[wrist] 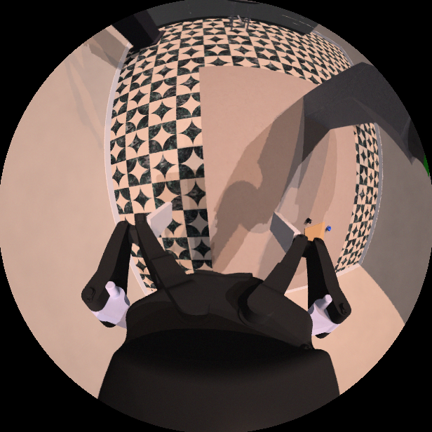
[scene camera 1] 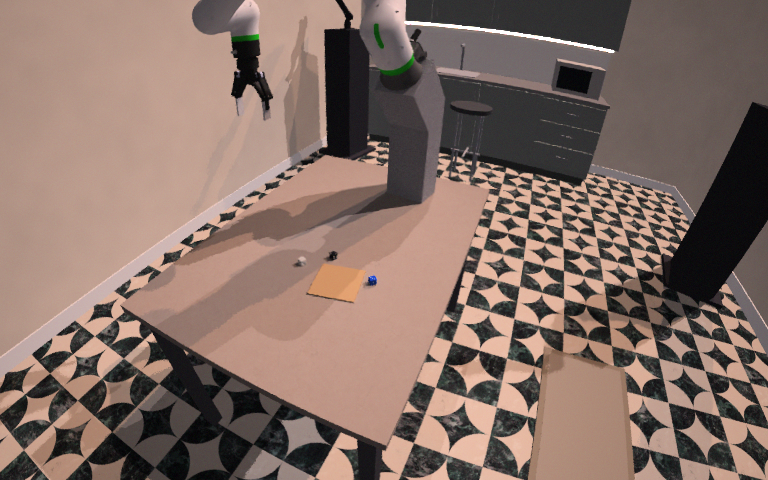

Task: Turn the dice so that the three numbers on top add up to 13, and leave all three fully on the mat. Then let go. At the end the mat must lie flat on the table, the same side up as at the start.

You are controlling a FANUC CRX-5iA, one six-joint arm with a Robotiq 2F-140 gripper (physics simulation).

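Seen in the pictures: gripper, fingertip midpoint: (scene camera 1: 253, 117); arm's base, link origin: (scene camera 1: 401, 74).
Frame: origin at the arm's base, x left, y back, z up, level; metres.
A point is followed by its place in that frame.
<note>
An orange mat (scene camera 1: 336, 283) @[x 0.123, y -0.500, z -0.516 m] (wrist: 314, 231) lies flat on the table. A white die (scene camera 1: 301, 260) @[x -0.022, y -0.499, z -0.501 m] lies on the table off the mat's back left side; it cannot be made out in the wrist view. A black die (scene camera 1: 333, 255) @[x 0.040, y -0.416, z -0.503 m] (wrist: 308, 221) lies just behind the mat. A blue die (scene camera 1: 372, 280) @[x 0.208, y -0.438, z -0.503 m] (wrist: 328, 228) lies just right of the mat. All three are off the mat, and their top numbers are too small to read. My gripper (scene camera 1: 252, 110) @[x -0.414, y -0.322, z -0.148 m] (wrist: 222, 216) is open and empty, pointing down, high up and far to the left of the dice and mat.
The table (scene camera 1: 317, 350) @[x 0.242, y -0.716, z -0.520 m] (wrist: 235, 110) carries the robot's grey pedestal (scene camera 1: 412, 152) @[x 0.023, y 0.077, z -0.310 m] at its back. A wall stands close to the left of the gripper. A black column (scene camera 1: 346, 90) stands behind the table, and a stool (scene camera 1: 471, 108) and kitchen counter stand farther back.
</note>
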